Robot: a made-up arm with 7 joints. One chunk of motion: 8 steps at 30 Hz.
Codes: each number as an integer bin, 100 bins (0 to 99) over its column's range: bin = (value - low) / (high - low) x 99, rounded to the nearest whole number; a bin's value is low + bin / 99 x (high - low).
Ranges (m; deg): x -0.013..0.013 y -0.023..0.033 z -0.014..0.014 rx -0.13..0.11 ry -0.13..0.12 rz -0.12..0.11
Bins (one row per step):
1: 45 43 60 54 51 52
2: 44 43 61 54 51 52
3: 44 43 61 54 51 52
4: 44 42 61 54 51 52
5: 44 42 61 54 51 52
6: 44 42 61 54 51 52
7: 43 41 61 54 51 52
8: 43 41 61 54 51 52
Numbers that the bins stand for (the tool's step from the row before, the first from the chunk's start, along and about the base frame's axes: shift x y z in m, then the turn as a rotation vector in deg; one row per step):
1: -0.00118 0.00132 0.00297 0.001 -0.001 0.001
2: -0.00144 0.00132 0.00325 0.001 -0.001 0.001
3: -0.00144 0.00132 0.00325 0.001 -0.001 0.001
4: -0.00144 0.00076 0.00325 0.001 -0.001 0.001
5: -0.00144 0.00076 0.00325 0.001 -0.001 0.001
6: -0.00144 0.00076 0.00325 0.001 -0.001 0.001
7: -0.00171 0.00019 0.00325 0.001 -0.001 0.001
8: -0.00171 0.00019 0.00325 0.001 -0.001 0.001

